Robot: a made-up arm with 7 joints. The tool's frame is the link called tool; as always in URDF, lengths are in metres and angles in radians. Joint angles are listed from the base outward. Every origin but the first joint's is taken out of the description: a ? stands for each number. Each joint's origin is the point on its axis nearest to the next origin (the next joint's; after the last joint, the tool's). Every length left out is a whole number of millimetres.
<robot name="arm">
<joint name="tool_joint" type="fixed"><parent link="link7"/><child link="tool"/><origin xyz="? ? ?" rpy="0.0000 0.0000 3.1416"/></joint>
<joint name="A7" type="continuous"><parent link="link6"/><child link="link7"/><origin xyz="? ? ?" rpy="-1.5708 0.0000 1.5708"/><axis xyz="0 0 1"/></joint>
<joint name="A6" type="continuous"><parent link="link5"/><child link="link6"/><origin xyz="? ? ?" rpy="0.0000 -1.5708 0.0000"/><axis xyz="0 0 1"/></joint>
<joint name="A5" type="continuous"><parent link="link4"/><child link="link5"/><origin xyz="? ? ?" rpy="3.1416 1.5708 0.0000"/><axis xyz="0 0 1"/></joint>
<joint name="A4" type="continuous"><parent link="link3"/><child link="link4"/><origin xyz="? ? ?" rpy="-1.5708 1.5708 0.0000"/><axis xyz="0 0 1"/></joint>
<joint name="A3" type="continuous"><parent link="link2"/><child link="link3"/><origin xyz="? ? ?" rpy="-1.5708 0.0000 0.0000"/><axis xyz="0 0 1"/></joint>
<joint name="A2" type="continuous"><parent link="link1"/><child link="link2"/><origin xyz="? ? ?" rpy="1.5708 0.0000 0.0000"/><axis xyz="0 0 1"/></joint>
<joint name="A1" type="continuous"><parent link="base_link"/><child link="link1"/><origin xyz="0.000 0.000 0.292" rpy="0.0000 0.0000 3.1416"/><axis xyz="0 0 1"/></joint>
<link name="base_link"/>
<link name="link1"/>
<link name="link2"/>
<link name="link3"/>
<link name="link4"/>
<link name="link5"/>
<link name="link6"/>
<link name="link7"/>
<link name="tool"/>
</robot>
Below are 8 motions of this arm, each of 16 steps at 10 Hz.
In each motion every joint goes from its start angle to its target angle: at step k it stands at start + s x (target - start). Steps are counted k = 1, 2, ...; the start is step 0. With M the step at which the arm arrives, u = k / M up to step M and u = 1 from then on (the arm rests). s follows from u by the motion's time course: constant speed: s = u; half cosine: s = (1 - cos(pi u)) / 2; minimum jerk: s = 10 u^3 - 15 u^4 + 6 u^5.
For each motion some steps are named. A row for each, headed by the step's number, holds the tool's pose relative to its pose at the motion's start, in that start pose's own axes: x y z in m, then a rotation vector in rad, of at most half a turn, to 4 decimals.
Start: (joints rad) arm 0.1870 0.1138 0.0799 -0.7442 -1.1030 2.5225 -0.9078
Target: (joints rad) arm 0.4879 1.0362 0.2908 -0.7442 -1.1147 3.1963 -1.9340
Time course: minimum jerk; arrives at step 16
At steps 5, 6, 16:
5: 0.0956 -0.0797 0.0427 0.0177 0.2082 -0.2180
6: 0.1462 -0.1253 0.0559 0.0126 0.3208 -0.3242
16: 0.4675 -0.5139 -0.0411 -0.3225 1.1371 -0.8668

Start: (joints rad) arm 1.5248 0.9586 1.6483 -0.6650 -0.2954 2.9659 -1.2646
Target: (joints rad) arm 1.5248 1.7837 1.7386 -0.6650 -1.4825 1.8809 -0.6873
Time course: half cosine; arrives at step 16
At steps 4, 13, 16:
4: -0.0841 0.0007 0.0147 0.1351 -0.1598 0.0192
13: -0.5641 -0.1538 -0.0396 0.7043 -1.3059 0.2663
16: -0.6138 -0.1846 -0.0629 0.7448 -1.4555 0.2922

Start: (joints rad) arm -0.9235 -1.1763 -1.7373 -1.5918 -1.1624 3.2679 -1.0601
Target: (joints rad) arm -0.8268 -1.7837 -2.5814 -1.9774 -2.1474 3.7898 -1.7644
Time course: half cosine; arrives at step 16
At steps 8, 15, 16:
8: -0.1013 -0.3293 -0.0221 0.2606 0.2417 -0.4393
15: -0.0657 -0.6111 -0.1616 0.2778 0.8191 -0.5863
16: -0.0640 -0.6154 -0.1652 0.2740 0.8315 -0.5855

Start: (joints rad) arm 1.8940 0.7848 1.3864 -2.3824 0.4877 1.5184 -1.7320
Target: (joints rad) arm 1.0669 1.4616 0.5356 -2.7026 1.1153 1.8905 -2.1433
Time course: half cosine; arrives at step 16
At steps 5, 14, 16:
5: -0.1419 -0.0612 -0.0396 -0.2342 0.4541 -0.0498
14: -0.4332 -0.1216 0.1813 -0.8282 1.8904 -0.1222
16: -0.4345 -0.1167 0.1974 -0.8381 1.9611 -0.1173

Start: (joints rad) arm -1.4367 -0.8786 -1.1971 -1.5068 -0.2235 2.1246 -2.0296
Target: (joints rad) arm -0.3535 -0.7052 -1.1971 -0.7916 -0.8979 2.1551 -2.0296
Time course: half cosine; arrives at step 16
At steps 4, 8, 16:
4: 0.0321 0.0529 0.0321 -0.0119 -0.0095 -0.1205
8: 0.1357 0.1569 0.0939 -0.0949 -0.0233 -0.3750
16: 0.3058 0.2408 0.1308 -0.3021 -0.0173 -0.6071

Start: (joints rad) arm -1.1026 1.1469 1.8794 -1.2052 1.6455 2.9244 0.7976
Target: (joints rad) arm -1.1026 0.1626 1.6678 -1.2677 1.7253 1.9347 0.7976
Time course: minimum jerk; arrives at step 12
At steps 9, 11, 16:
9: -0.0149 0.4782 0.1810 -1.1622 -0.1317 -0.4994
11: 0.0036 0.5336 0.1826 -1.2981 -0.1180 -0.5280
16: 0.0046 0.5365 0.1826 -1.3052 -0.1171 -0.5293

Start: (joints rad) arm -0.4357 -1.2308 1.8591 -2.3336 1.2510 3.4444 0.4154
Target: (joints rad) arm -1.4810 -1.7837 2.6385 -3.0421 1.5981 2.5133 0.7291
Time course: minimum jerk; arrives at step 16
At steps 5, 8, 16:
5: -0.0509 0.1042 0.0821 -0.3940 -0.1398 -0.0324
8: -0.0992 0.3349 0.1236 -1.1600 -0.2946 0.0080
16: -0.0692 0.5717 -0.0671 -2.4118 -0.2105 0.1839

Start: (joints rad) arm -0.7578 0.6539 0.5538 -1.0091 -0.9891 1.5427 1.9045
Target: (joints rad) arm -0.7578 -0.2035 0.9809 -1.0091 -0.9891 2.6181 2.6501
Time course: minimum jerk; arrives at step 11
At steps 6, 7, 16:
6: 0.1125 0.2933 -0.4159 1.0856 -0.4629 0.4656
7: 0.1214 0.4160 -0.4895 1.3592 -0.6475 0.5125
16: 0.1122 0.6317 -0.5603 1.7619 -0.9947 0.4710

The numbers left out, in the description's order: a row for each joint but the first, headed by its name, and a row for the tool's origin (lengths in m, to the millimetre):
tool: 0.000 0.000 0.000
A7: 0.000 -0.095 0.000
A6: 0.000 0.000 0.000
A5: -0.396 -0.085 0.000
A4: -0.060 0.000 0.000
A3: 0.000 0.396 0.000
A2: 0.000 0.000 0.000

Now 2 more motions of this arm.
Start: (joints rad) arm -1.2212 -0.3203 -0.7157 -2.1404 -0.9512 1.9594 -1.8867
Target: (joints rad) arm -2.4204 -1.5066 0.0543 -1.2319 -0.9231 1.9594 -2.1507
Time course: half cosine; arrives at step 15
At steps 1, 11, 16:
1: -0.0070 -0.0082 -0.0050 -0.0118 -0.0046 0.0170
11: 0.3892 -0.6947 -0.5039 -0.4345 -1.1788 1.1911
16: 0.6556 -0.6272 -0.5591 -0.3954 -1.5829 1.2787

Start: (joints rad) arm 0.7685 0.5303 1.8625 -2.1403 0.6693 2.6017 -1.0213
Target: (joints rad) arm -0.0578 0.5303 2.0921 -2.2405 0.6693 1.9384 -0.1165
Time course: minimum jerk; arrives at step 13
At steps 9, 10, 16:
9: -0.0957 0.0381 -0.1684 0.0488 -0.1086 0.9536
10: -0.1079 0.0365 -0.1845 0.0538 -0.1204 1.0579
16: -0.1197 0.0342 -0.1992 0.0587 -0.1318 1.1568

